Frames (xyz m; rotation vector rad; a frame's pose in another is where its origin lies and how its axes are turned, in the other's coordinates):
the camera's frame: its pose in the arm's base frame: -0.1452 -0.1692 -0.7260 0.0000 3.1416 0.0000
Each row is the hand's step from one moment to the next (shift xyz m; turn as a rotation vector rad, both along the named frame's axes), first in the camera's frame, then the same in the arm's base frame.
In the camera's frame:
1: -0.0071 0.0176 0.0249 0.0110 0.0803 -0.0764
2: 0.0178 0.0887 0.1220 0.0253 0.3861 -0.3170
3: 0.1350 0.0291 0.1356 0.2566 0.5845 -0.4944
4: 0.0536 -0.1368 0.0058 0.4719 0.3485 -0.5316
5: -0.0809 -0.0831 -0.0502 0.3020 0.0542 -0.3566
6: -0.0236 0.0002 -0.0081 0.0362 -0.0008 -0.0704
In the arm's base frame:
1: 0.0071 0.0176 -0.0249 -0.0110 0.0803 0.0764
2: -0.0178 0.0887 -0.1220 -0.0253 0.3861 0.3170
3: -0.1350 0.0291 -0.1356 -0.2566 0.5845 0.4944
4: -0.0536 -0.1368 -0.0058 -0.4719 0.3485 0.5316
5: 0.0809 -0.0831 0.0502 -0.3020 0.0542 0.3566
6: 0.0236 0.0002 0.0081 -0.0362 -0.0008 0.0704

